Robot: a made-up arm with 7 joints.
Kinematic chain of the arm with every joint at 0, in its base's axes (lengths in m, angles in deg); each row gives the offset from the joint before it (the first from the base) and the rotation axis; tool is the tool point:
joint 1: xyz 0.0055 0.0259 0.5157 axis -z
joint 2: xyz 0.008 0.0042 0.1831 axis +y
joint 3: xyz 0 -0.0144 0.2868 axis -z
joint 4: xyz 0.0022 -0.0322 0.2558 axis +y
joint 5: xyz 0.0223 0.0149 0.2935 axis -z
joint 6: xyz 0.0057 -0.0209 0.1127 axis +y
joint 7: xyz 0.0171 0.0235 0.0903 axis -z
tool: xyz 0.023 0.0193 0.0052
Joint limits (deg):
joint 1: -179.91..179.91
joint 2: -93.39..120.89
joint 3: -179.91..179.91
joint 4: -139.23..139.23
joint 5: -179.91..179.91
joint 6: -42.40..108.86
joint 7: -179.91..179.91
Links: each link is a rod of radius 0.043 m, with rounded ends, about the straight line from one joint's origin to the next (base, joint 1, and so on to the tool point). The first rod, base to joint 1, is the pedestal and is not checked.
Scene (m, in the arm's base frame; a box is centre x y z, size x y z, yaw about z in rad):
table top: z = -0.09
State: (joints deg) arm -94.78 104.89 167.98 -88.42 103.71 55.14 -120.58
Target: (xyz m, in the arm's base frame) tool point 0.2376 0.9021 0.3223
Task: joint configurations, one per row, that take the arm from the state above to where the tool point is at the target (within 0.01 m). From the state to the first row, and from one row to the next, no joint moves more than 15 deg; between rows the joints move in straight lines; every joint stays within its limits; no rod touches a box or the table.
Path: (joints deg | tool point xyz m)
1: -88.46 102.51 169.96 -76.66 102.01 51.66 -120.26 | -0.1388 0.5995 0.1320
2: -82.14 100.13 171.95 -64.91 100.31 48.17 -119.93 | -0.0346 0.7287 0.1656
3: -75.81 97.75 173.93 -53.15 98.60 44.69 -119.61 | 0.0942 0.8328 0.2300
4: -69.49 95.37 175.92 -41.39 96.90 41.21 -119.29 | 0.2376 0.9021 0.3223

